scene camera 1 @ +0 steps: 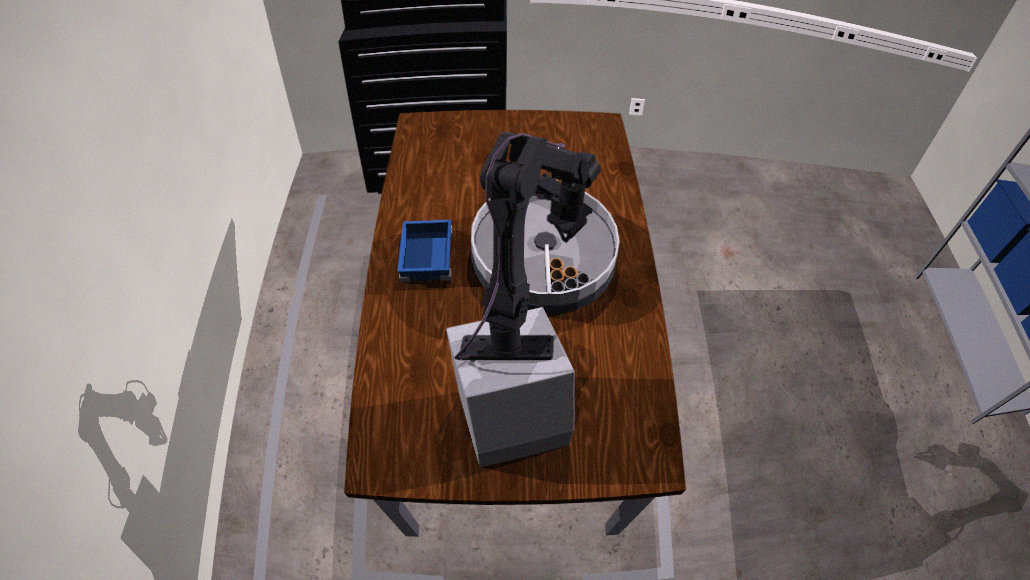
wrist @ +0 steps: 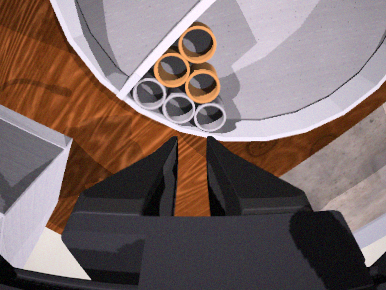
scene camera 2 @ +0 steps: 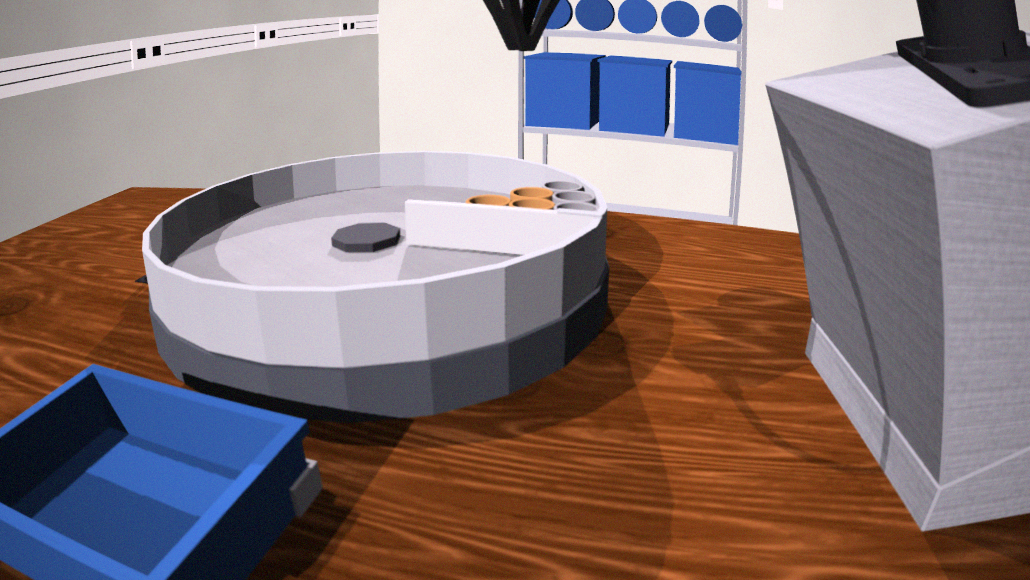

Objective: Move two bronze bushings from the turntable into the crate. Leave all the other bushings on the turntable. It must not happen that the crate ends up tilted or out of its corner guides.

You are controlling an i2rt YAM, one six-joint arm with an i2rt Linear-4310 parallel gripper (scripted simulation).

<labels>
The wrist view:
my gripper: 192, 145
bronze bushing: 205, 95
</labels>
